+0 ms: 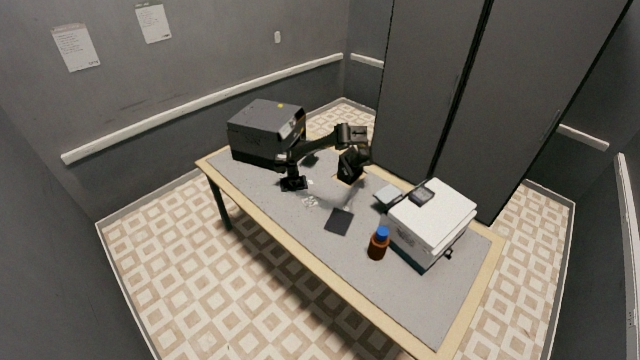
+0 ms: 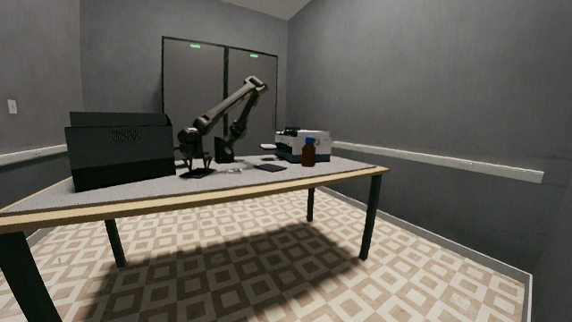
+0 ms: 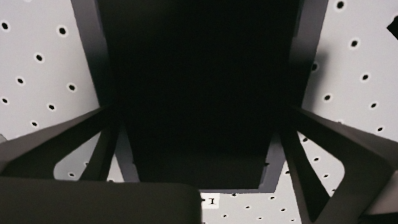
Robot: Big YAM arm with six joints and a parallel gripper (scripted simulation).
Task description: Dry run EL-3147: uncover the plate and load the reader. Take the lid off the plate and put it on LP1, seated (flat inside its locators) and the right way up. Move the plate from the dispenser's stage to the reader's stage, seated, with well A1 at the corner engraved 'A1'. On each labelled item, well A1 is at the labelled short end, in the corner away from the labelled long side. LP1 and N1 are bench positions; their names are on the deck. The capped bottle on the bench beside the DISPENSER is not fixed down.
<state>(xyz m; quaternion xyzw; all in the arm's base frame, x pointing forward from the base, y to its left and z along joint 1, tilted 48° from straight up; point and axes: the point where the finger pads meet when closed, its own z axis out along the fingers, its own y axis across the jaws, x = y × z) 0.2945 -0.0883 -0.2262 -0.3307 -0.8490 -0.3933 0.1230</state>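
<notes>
My hand is 1 cm above the dark lid. From my hand the other things lie so: LP1 label (8 cm behind, 7 cm to the left, 2 cm below); dark flat pad (39 cm to the left, 6 cm ahead, 1 cm below); white multi-well plate (52 cm to the left, 20 cm behind, 8 cm above).
</notes>
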